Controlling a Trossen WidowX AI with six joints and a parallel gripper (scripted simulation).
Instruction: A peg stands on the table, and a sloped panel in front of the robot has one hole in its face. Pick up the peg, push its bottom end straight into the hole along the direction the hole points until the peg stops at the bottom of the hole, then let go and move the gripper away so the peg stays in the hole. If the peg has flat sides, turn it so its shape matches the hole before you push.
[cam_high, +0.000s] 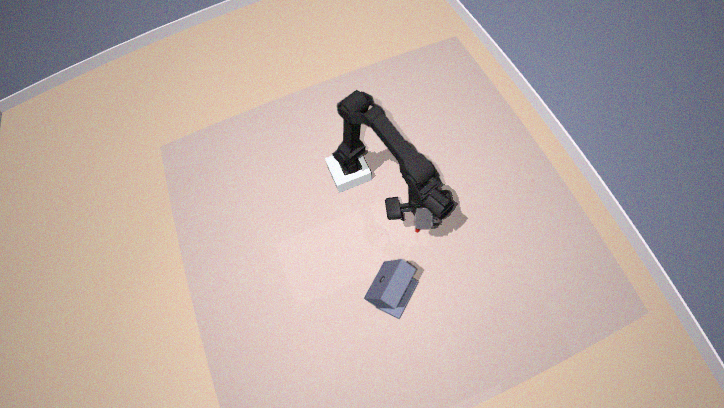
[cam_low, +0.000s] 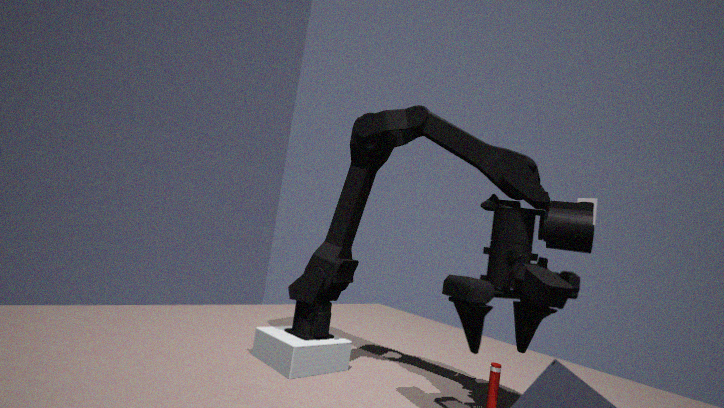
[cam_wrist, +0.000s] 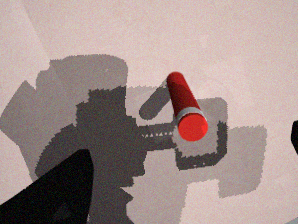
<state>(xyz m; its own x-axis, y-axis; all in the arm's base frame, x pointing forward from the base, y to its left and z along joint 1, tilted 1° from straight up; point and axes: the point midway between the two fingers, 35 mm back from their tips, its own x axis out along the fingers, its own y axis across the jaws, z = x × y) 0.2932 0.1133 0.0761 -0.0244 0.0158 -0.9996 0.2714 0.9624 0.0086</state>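
The red round peg lies 4 cm below my gripper tip. Also, from my gripper tip: sloped panel 16 cm to the right, 15 cm ahead, 2 cm below.
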